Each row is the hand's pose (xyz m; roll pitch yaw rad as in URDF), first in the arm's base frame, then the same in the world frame.
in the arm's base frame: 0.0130 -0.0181 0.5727 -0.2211 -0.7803 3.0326
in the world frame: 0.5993 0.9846 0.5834 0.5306 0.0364 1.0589
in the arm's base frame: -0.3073 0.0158 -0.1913 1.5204 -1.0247 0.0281
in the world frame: -0.0207 0.9558 0.0336 -0.2102 -0.7084 -0.1633
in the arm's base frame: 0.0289 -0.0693 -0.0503 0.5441 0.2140 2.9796
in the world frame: 0.0864 0.7414 0.3212 1.6111 0.7295 1.8574
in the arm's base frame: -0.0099 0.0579 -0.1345 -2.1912 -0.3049 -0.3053
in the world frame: 0.0931 0.7060 0.1680 2.9700 -0.8942 -1.2593
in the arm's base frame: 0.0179 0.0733 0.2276 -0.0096 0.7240 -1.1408
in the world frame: 0.3879 0.8191 0.3481 0.1096 -0.3252 -2.7772
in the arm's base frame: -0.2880 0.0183 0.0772 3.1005 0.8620 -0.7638
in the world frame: 0.1923 1.0434 0.1731 2.8827 -0.1755 -2.5122
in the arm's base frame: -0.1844 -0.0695 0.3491 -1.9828 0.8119 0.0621
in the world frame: 0.3650 1.0844 0.4198 -2.8559 0.0721 -2.0233
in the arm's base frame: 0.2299 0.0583 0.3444 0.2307 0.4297 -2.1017
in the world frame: 0.5007 0.6837 0.5147 1.1280 -0.1604 2.6527
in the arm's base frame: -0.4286 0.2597 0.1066 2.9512 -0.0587 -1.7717
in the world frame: 0.3422 1.1088 -0.0552 -2.4106 -0.7180 2.4556
